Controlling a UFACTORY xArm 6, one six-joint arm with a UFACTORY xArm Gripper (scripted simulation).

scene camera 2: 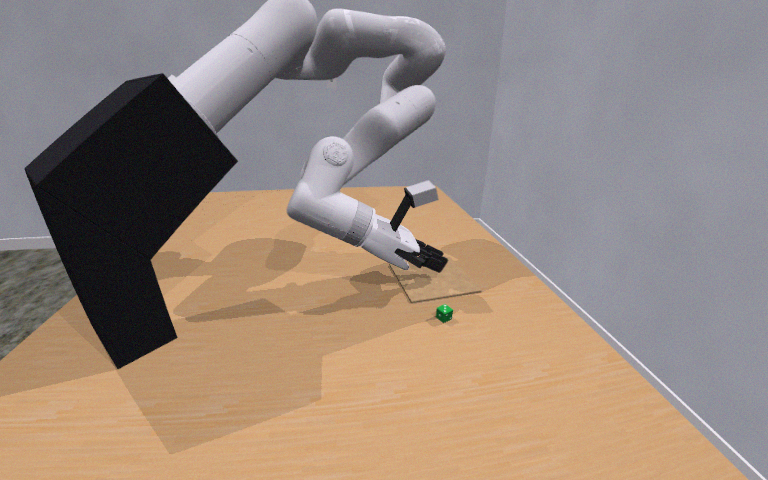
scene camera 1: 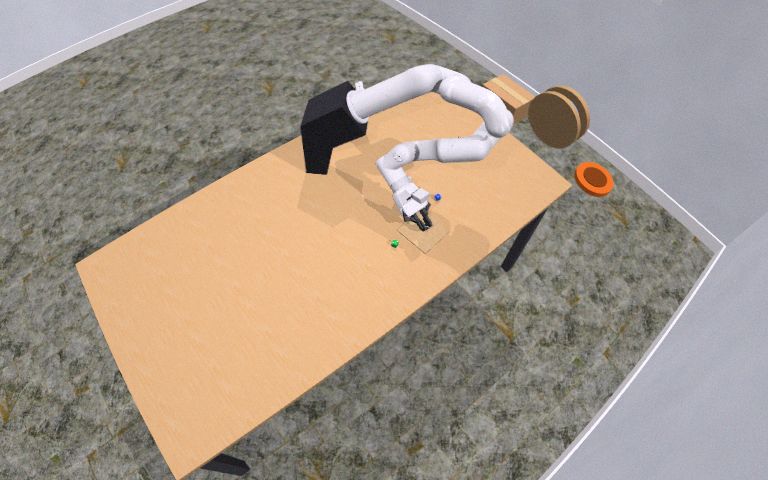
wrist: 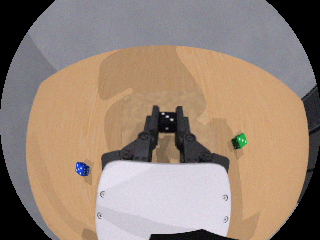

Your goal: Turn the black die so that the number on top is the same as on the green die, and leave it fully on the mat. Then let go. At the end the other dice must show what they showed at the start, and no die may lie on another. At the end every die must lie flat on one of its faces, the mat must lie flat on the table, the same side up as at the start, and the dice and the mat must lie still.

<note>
I see my gripper (scene camera 2: 441, 262) and a tan mat (scene camera 2: 422, 284).
The tan mat shows as well in scene camera 1 (scene camera 1: 424, 240) and in the wrist view (wrist: 136, 107). My gripper is seen too in scene camera 1 (scene camera 1: 427, 228) and in the wrist view (wrist: 167, 114).
</note>
